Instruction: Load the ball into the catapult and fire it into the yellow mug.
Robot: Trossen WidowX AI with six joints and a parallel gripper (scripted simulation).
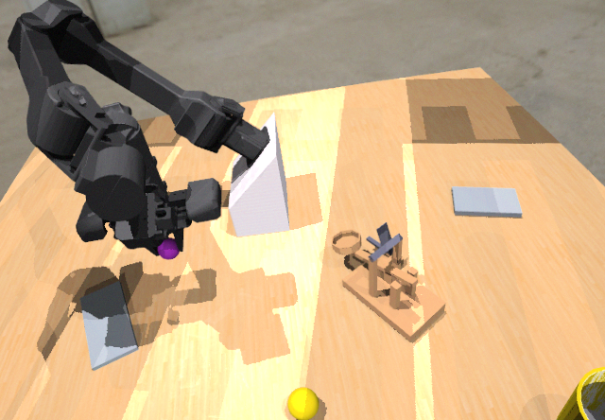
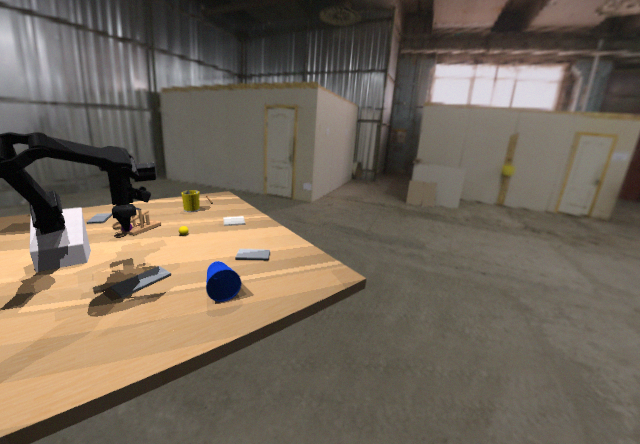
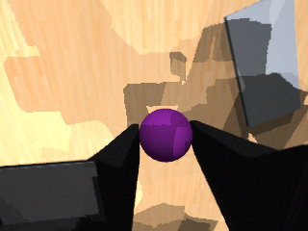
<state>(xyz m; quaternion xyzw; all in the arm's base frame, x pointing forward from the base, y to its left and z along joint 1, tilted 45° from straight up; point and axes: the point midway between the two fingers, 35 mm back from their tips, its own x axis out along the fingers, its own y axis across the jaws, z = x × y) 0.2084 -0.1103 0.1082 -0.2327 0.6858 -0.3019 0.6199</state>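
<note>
The wooden catapult is 30 cm to the left of my gripper tip, 7 cm below it and 3 cm ahead of it. From my gripper tip the other things lie so: yellow ball (21 cm ahead, 14 cm to the left, 11 cm below); purple ball (1 cm above); yellow mug (46 cm to the left, 34 cm ahead, 10 cm below).
</note>
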